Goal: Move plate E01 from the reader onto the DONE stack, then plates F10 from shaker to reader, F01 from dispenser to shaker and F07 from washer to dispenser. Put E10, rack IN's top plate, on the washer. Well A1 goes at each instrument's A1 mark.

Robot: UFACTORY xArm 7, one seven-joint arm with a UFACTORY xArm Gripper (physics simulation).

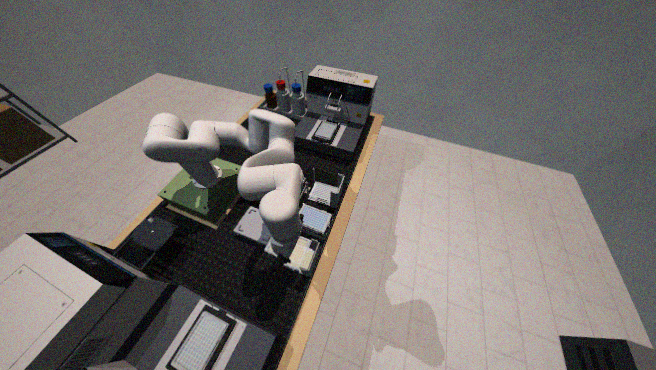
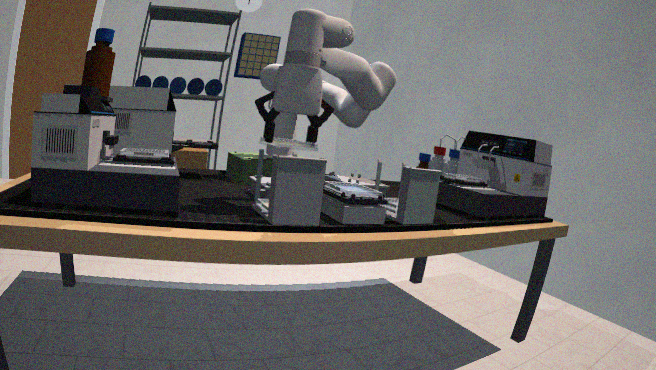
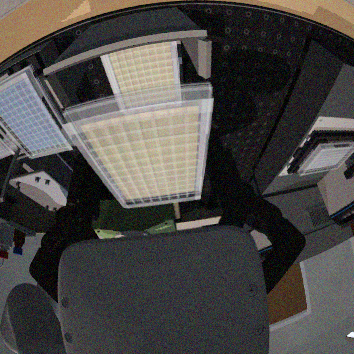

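Seen in the pictures: gripper, between the fingertips: (image 1: 292,247) (image 2: 289,143) (image 3: 147,153); arm's base, origin of its link: (image 1: 208,177) (image 3: 131,234).
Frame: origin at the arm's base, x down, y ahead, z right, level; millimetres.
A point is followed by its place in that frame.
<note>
My gripper (image 2: 290,138) {z 188, x -70, y 504 mm} (image 3: 147,153) {z 188, x -70, y 504 mm} is shut on a clear-framed plate with pale yellow wells (image 2: 304,145) {z 177, x -72, y 551 mm} (image 3: 145,150) {z 189, x -77, y 516 mm}, evidently E01; no lettering on it is readable. It is level, close above the near part of the grey-walled DONE rack (image 2: 298,192) {z 190, x 14, y 575 mm} (image 3: 125,46) {z 193, x -51, y 574 mm}. Another yellow-welled plate (image 3: 147,70) {z 190, x 55, y 505 mm} shows in that rack, partly under the held plate. A blue-welled plate, evidently F10, (image 1: 315,218) {z 37, x 8, y 526 mm} (image 2: 355,191) {z 65, x 8, y 574 mm} (image 3: 32,115) {z 54, x 8, y 522 mm} sits on the low shaker (image 2: 352,212) {z 71, x 49, y 583 mm} beside the rack. A second rack (image 2: 420,195) {z -107, x 10, y 585 mm} holds a pale plate (image 1: 322,191) {z -116, x 46, y 504 mm}.
A white instrument (image 1: 342,90) {z -627, x -159, y 447 mm} (image 2: 505,160) {z -601, x -104, y 492 mm} with bottles (image 1: 283,97) {z -657, x -33, y 69 mm} beside it bears a plate (image 1: 326,131) {z -438, x -27, y 420 mm}. Another at the opposite end (image 1: 40,280) (image 2: 62,142) bears a plate (image 1: 202,337) {z 481, x -22, y 355 mm} (image 2: 145,153) {z 493, x -26, y 401 mm}. A grey pad (image 1: 251,225) {z 133, x 36, y 286 mm} lies near the arm's green base (image 1: 180,192) {z 105, x 3, y -66 mm}.
</note>
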